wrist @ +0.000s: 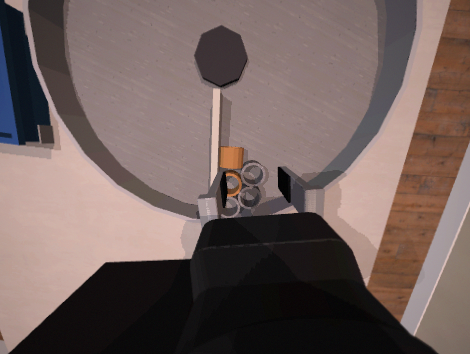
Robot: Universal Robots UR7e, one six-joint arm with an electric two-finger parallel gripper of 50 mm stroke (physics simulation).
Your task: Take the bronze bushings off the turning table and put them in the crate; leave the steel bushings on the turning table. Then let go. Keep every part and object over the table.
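Frame: origin at the arm's base, x back, y right, z up, level; centimetres.
Where they show: gripper, between the fingertips: [252, 179].
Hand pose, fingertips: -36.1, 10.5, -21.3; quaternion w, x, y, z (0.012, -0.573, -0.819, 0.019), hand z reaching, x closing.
Observation:
Each offset is from my fingertips to the top centre of the thing, as dx, dy, dz. "spot": to the spot under its first point.
The turning table @(-12.3, -6.9, -6.9) [140, 100] fills the upper part of the wrist view. A bronze bushing @(-0.9, -2.6, -4.5) [232, 158] lies on its side beside the pale bar. Below it a second bronze bushing @(+2.6, -1.9, -5.2) [239, 184] stands upright, partly hidden by the left finger. Steel bushings stand close by: one @(+0.5, +0.7, -5.2) [253, 162] to the right, one @(+3.7, +1.2, -5.2) [259, 198] below that, and one @(+5.8, -1.3, -5.2) [238, 207] at the lower left, partly hidden by the gripper. My gripper [252, 179] is open and empty above this cluster. The blue crate @(spot: -0.4, -34.6, -8.0) [9, 100] shows in part at the left edge; its contents are not visible.
A pale bar @(spot: -3.7, -5.1, -4.4) [216, 130] runs from the dark hub @(-12.3, -6.9, -6.9) [221, 56] of the turning table towards its near rim. The turning table has a raised grey rim. A small grey-brown block @(spot: +4.1, -33.8, -11.7) [45, 134] is beside the crate. Wooden floor [425, 175] shows beyond the table edge at right.

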